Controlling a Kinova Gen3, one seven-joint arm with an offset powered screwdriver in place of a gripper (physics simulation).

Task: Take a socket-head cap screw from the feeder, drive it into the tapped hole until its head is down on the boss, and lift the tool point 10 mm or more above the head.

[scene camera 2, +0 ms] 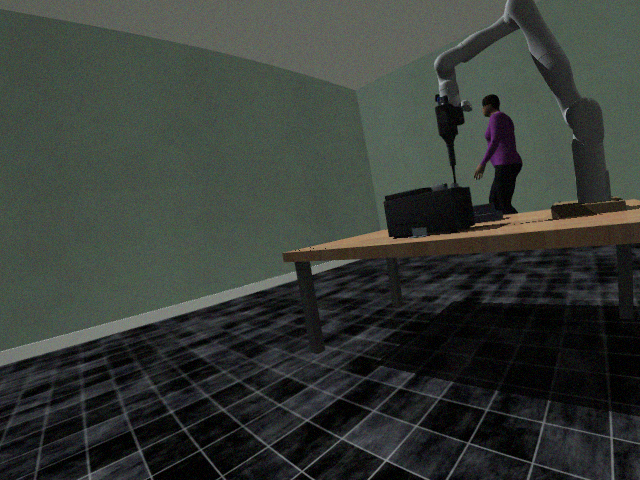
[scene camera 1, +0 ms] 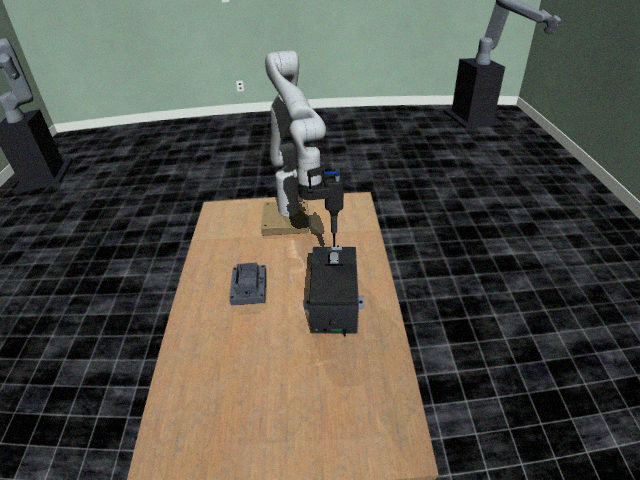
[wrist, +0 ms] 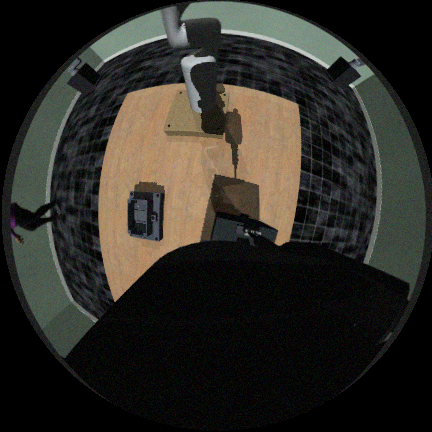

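My gripper, a black powered screwdriver with a thin bit [scene camera 1: 333, 244] [scene camera 2: 454, 180], points straight down. Its tip is at the small light pick-up block on the near-arm end of the feeder. The feeder [scene camera 1: 333, 286] [scene camera 2: 429, 212] [wrist: 225, 228] is a black box on the table. Whether a cap screw is on the bit is too small to tell. The dark grey part with the boss [scene camera 1: 247, 281] [scene camera 2: 485, 212] [wrist: 145, 215] lies apart from the feeder, to its left in scene camera 1. Its tapped hole cannot be made out. The tool's own black body hides much of the wrist view.
The wooden table [scene camera 1: 279, 403] [scene camera 2: 522, 239] [wrist: 175, 165] carries the arm's base plate [scene camera 1: 273, 226] [wrist: 181, 117]. A person in purple [scene camera 2: 501, 136] [wrist: 32, 218] stands beyond the table. Two other arms stand on black pedestals [scene camera 1: 477, 93] [scene camera 1: 31, 149] near the walls.
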